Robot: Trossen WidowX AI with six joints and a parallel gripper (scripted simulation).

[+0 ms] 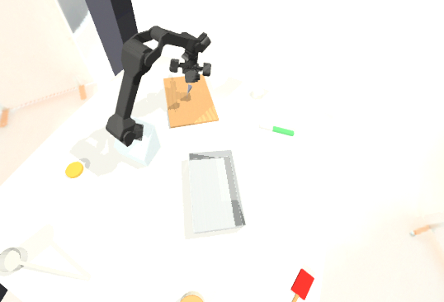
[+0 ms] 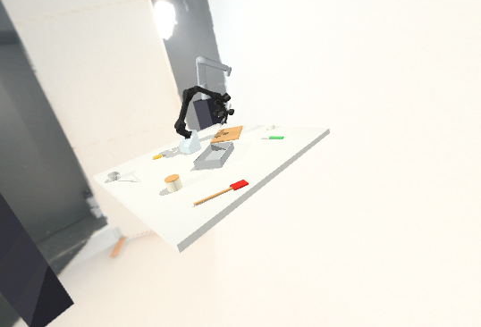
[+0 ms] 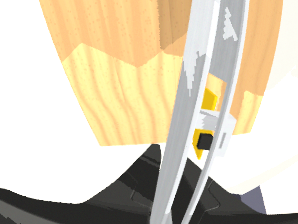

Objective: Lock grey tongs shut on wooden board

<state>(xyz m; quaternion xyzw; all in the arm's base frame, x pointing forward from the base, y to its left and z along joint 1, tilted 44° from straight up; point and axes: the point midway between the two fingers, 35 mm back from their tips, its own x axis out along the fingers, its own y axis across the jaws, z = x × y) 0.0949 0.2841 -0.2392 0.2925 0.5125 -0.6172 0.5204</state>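
The wooden board is 13 cm below my gripper tip and 3 cm to the right of it. The rest, counted from my gripper tip: grey roasting tin 48 cm to the right, 27 cm ahead, 10 cm below; then yellow disc 58 cm to the right, 31 cm behind, 12 cm below; then red spatula 78 cm to the right, 63 cm ahead, 13 cm below.
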